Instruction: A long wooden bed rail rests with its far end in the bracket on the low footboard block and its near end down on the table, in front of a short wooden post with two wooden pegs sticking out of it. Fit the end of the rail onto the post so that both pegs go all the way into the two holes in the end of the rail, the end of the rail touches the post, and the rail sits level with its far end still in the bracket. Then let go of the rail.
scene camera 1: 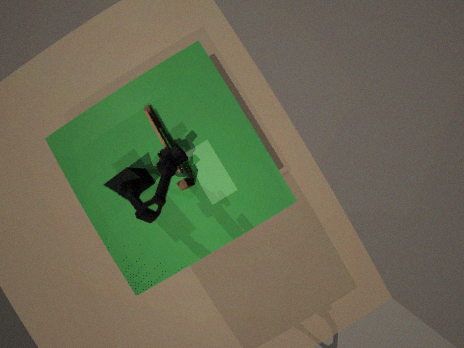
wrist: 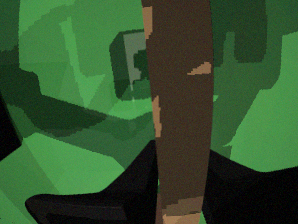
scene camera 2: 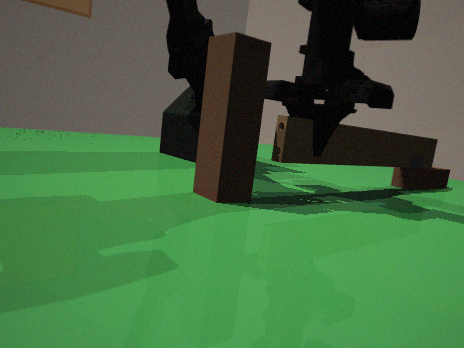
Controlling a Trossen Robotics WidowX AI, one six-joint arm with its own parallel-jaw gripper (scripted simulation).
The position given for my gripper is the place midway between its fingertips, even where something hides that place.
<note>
In view: my gripper [scene camera 2: 310, 155] and a wooden rail [scene camera 2: 349, 145].
The wooden rail is seen too in the wrist view [wrist: 180, 47]. My gripper also shows in the wrist view [wrist: 169, 144].
</note>
